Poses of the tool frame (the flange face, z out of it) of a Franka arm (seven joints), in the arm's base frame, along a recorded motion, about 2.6 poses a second.
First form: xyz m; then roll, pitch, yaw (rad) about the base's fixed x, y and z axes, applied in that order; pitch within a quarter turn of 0, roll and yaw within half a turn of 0.
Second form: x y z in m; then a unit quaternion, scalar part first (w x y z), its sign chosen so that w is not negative. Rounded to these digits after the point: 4 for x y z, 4 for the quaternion.
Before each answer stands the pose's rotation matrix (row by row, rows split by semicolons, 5 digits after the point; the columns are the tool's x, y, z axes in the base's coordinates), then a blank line. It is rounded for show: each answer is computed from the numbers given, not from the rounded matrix.
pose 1, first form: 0.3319 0.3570 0.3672 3.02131 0.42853 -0.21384
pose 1, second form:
0.88886 -0.16196 -0.42860; -0.19303 -0.98074 -0.02971; -0.41553 0.10914 -0.90301

0.3319 0.3570 0.3672 0.0357 0.9712 -0.0914 -0.2173
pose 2, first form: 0.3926 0.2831 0.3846 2.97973 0.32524 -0.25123
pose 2, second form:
0.91783 -0.19547 -0.34552; -0.23556 -0.96875 -0.07770; -0.31954 0.15271 -0.93519

0.3926 0.2831 0.3846 0.0589 0.9775 -0.1102 -0.1701
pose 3, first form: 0.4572 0.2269 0.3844 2.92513 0.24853 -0.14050
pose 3, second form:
0.95972 -0.08446 -0.26795; -0.13574 -0.97444 -0.17902; -0.24598 0.20818 -0.94666

0.4572 0.2269 0.3844 0.0983 0.9850 -0.0559 -0.1304
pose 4, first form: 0.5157 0.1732 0.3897 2.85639 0.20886 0.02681
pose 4, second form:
0.97792 0.08404 -0.19136; 0.02622 -0.95770 -0.28658; -0.20734 0.27524 -0.93875

0.5157 0.1732 0.3897 0.1427 0.9842 0.0280 -0.1013
